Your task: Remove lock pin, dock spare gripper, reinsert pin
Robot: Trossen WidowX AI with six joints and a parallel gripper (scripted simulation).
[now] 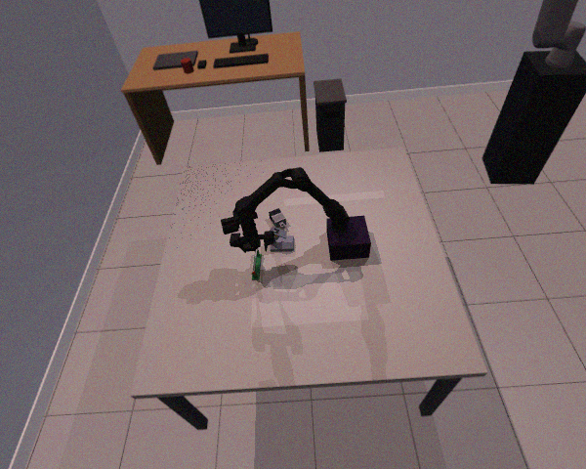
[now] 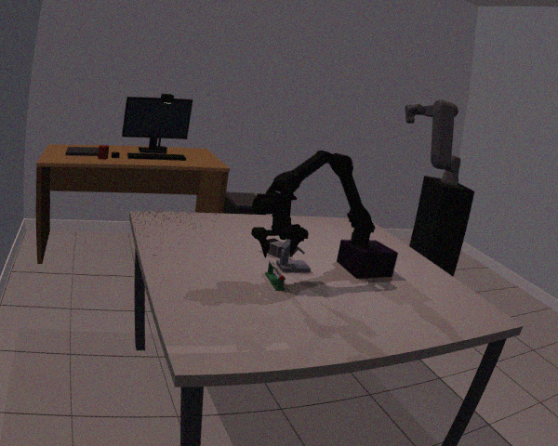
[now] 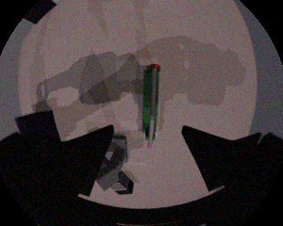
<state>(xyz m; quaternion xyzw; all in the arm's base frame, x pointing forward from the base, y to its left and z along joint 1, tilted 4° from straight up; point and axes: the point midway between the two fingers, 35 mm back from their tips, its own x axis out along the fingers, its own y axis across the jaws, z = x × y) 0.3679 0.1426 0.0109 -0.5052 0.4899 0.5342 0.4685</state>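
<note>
Right now my gripper tip is 240 mm to the left of the spare gripper, 60 mm past it and 60 mm above it. Also, from my gripper tip: grey mount (110 mm to the right, 80 mm behind, 30 mm below); then green bar (60 mm below, 30 mm to the left).
</note>
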